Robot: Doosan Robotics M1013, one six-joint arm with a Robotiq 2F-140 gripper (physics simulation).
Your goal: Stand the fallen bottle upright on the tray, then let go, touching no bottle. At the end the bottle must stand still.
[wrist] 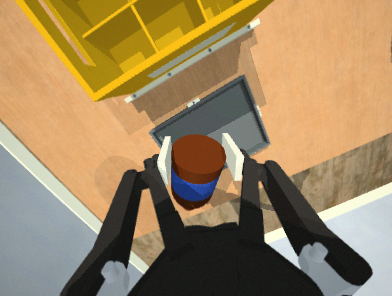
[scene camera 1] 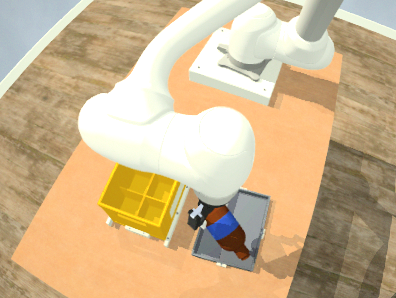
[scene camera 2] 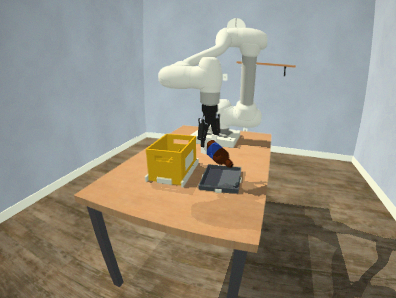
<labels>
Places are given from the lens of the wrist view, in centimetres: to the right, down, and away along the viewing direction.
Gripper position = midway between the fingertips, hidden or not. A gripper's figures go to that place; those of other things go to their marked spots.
gripper (wrist: 197,144): 0, 0, 22
brown bottle (wrist: 197,161): 0, 2, 18
</labels>
